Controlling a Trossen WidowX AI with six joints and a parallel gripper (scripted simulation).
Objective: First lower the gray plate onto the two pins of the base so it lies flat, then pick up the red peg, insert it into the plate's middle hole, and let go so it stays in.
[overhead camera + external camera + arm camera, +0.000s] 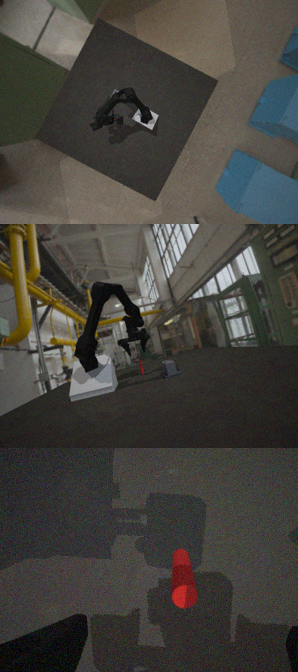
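My gripper tip is now 80 mm above the red peg. Round my gripper tip: gray plate: 190 mm to the right, 100 mm ahead, 70 mm below.
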